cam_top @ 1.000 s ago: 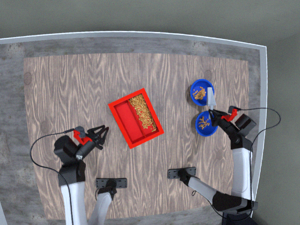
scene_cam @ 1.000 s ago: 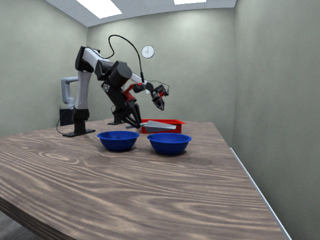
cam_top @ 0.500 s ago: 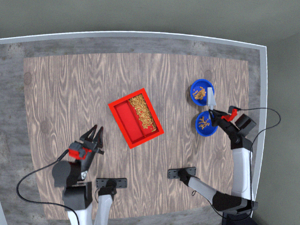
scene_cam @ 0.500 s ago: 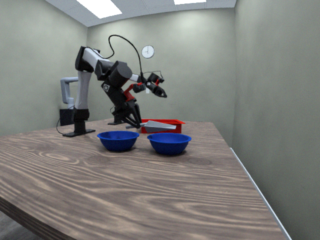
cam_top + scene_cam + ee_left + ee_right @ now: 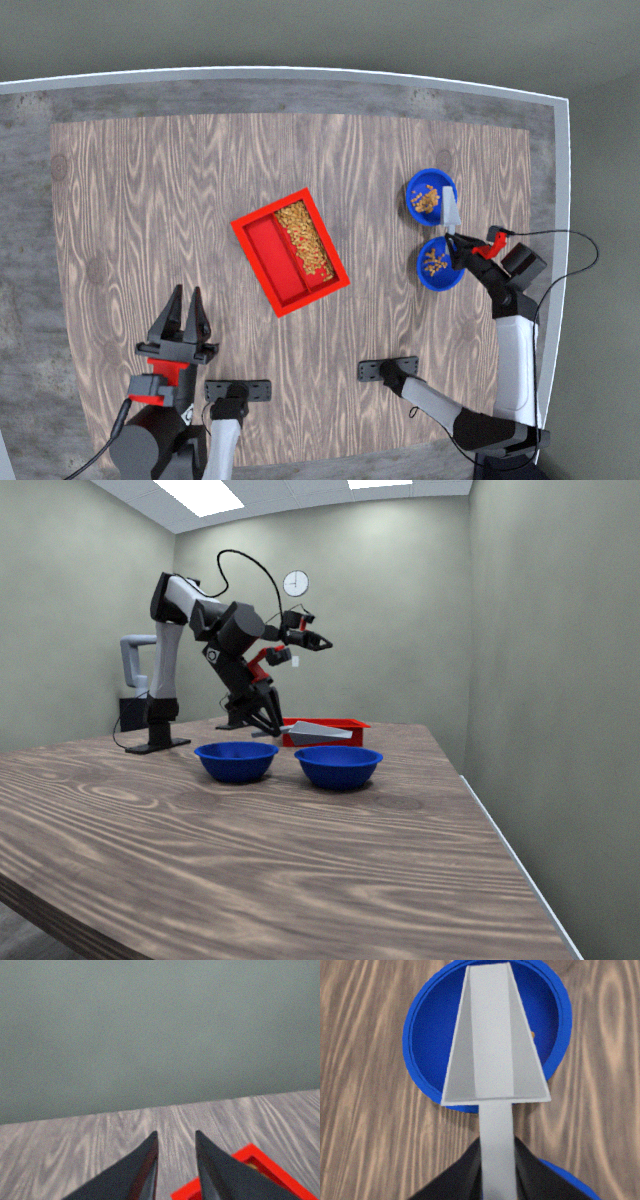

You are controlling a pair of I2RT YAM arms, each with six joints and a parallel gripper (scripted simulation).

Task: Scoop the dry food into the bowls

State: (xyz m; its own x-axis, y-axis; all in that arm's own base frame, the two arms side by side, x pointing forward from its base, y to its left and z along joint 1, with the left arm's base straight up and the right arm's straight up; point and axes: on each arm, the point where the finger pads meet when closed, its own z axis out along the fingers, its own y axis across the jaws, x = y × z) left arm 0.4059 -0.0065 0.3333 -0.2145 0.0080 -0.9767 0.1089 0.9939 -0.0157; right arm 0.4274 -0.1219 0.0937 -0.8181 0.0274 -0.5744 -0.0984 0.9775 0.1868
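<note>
Right now my right hand is 40 mm short of the grey scoop. Also, from my right hand: red box (10 mm behind, 420 mm to the left, 50 mm below).
</note>
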